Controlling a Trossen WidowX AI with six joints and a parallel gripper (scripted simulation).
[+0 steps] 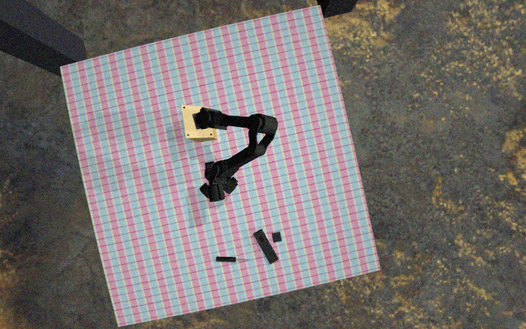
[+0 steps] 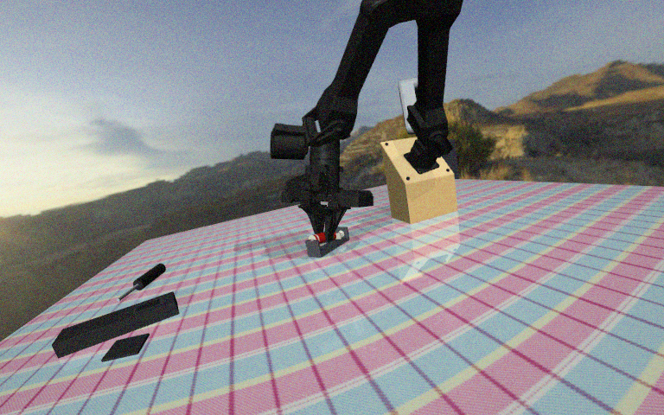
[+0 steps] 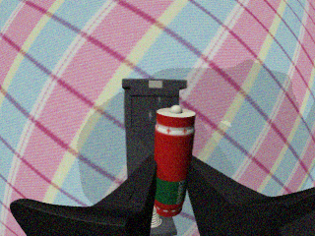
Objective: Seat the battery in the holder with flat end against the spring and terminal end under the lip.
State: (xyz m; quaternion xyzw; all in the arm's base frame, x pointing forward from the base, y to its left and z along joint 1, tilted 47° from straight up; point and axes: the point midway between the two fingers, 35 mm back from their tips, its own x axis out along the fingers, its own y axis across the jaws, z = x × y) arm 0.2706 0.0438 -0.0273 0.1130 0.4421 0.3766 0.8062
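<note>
Now: gripper tip 10 mm below the battery. The rest, counted from my gripper tip: long black bar 340 mm ahead, 110 mm to the left; screwdriver 370 mm ahead, 50 mm to the right; black plate 320 mm ahead, 170 mm to the left, 10 mm below.
</note>
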